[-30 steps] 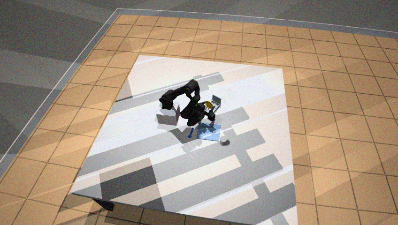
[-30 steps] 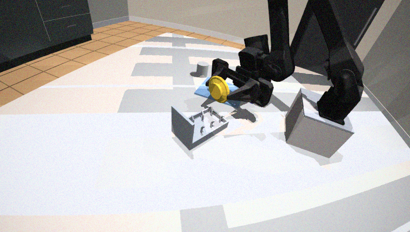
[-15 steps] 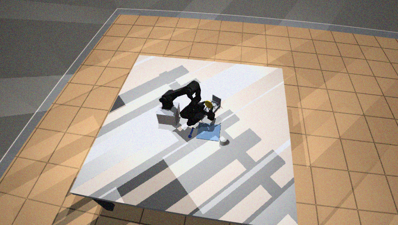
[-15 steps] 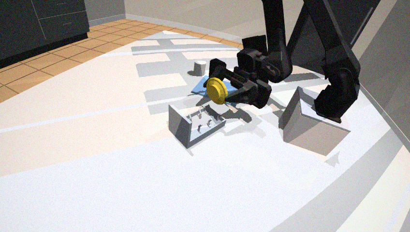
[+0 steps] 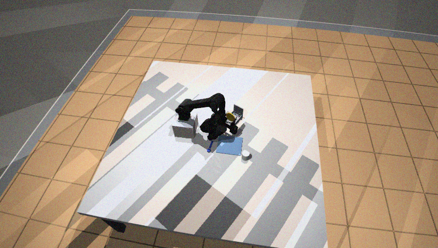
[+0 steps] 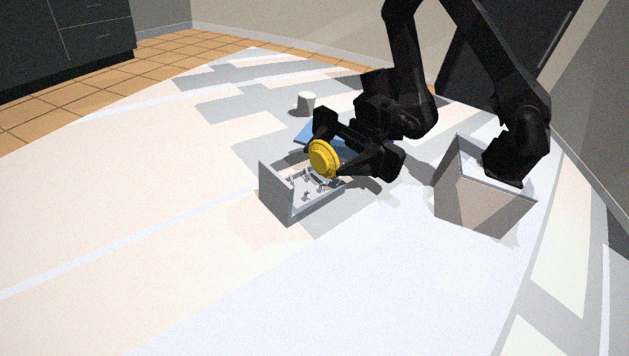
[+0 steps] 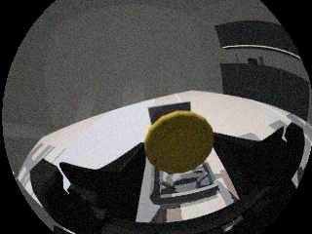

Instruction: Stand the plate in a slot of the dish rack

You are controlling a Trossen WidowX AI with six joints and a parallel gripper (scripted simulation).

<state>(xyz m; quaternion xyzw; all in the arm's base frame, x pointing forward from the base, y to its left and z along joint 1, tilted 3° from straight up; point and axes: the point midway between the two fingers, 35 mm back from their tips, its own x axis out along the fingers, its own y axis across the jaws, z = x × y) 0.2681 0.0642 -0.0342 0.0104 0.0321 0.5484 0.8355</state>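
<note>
Right now my gripper tip is 40 mm above the grey dish rack, 20 mm to the right of it and 10 mm short of it. From my gripper tip the other things lie so: yellow plate (10 mm to the right); then blue spoon (220 mm to the right, 90 mm behind, 60 mm below).
</note>
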